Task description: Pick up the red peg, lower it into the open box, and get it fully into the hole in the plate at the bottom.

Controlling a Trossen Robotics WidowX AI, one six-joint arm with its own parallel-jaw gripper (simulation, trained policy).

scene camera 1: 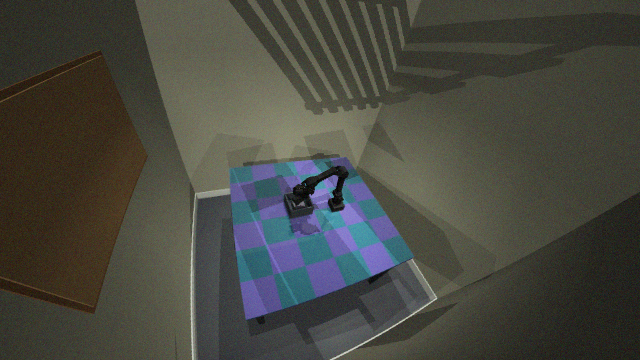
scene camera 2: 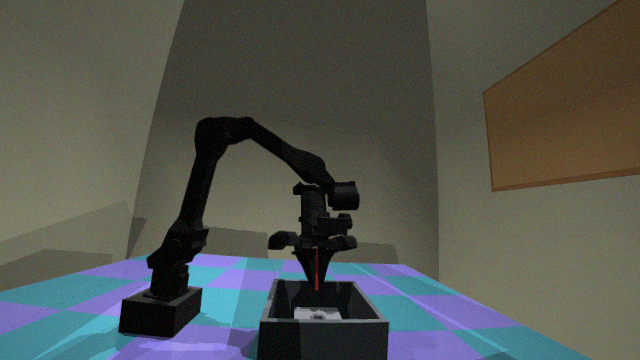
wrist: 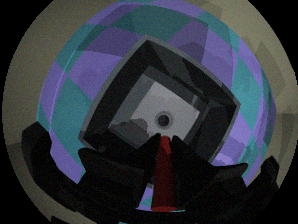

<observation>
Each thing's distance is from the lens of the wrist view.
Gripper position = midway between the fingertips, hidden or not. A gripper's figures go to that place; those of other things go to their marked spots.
gripper (wrist: 165, 138): 11 cm
dark box (wrist: 150, 59): 20 cm
light grey plate (wrist: 179, 117): 16 cm
The marked spots on the light grey plate and the dark box are 12 cm apart.
</observation>
